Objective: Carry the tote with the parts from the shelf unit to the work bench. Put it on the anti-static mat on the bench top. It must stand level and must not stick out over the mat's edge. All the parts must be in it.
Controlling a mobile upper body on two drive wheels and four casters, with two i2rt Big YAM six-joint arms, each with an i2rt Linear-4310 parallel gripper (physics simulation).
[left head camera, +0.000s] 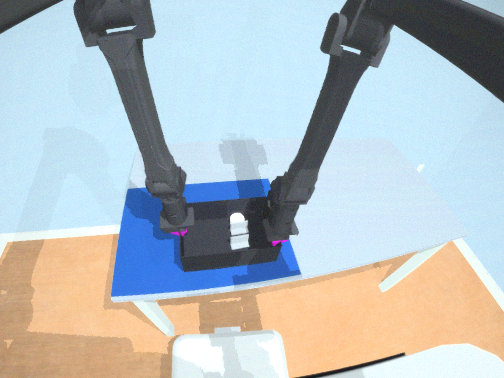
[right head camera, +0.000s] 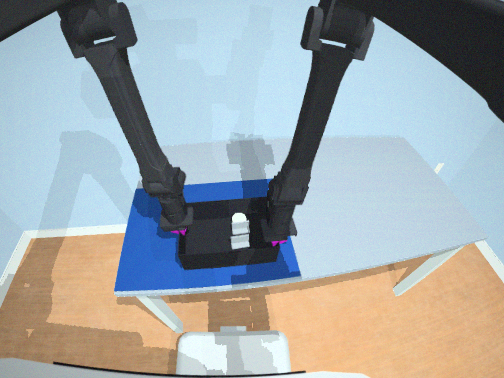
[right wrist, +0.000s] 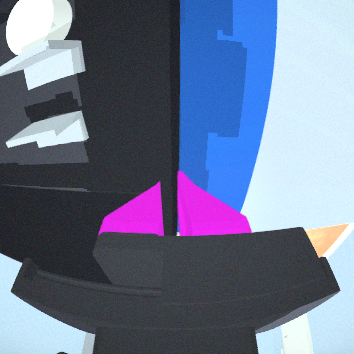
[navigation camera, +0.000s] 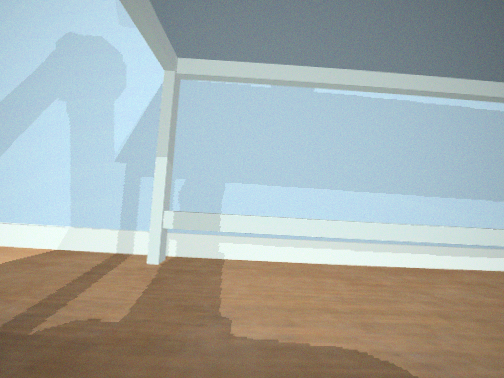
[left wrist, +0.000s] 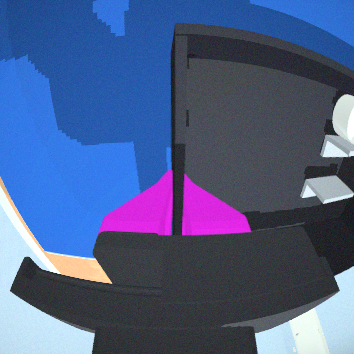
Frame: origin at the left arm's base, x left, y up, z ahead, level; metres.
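Seen in the pictures: left gripper, fingertip midpoint: (left head camera: 182,234) (right head camera: 183,233); right gripper, fingertip midpoint: (left head camera: 273,244) (right head camera: 274,244).
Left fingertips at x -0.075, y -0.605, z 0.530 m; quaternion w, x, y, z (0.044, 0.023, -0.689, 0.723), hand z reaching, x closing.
Note:
Offsets run from my left fingertips to a thing's top centre. "spot": to the spot under its first point. Level surfaces: height alone.
The black tote {dz -0.002, dx -0.149, dy +0.060 m} (left head camera: 229,240) is over the right part of the blue anti-static mat {dy -0.040 m} (left head camera: 146,256) on the bench, within the mat's edges. Three white parts {spot: dz +0.018, dx -0.190, dy -0.038 m} (left head camera: 238,235) lie inside it. My left gripper (left head camera: 178,232) is shut on the tote's left wall; in the left wrist view the thin wall runs between the magenta fingers (left wrist: 177,204). My right gripper (left head camera: 277,242) is shut on the tote's right wall, as the right wrist view (right wrist: 170,207) shows. I cannot tell whether the tote rests on the mat or hangs just above it.
The pale bench top {dy -0.042 m} (left head camera: 366,203) stretches to the right of the mat. Its white legs {spot: dz -0.173, dx +0.152, dy -0.378 m} (left head camera: 156,317) stand on the wooden floor. My white base (left head camera: 227,353) is just in front of the bench edge. The navigation view shows a bench leg {spot: dz +0.465, dx +0.227, dy -0.487 m} (navigation camera: 160,170) and the wall.

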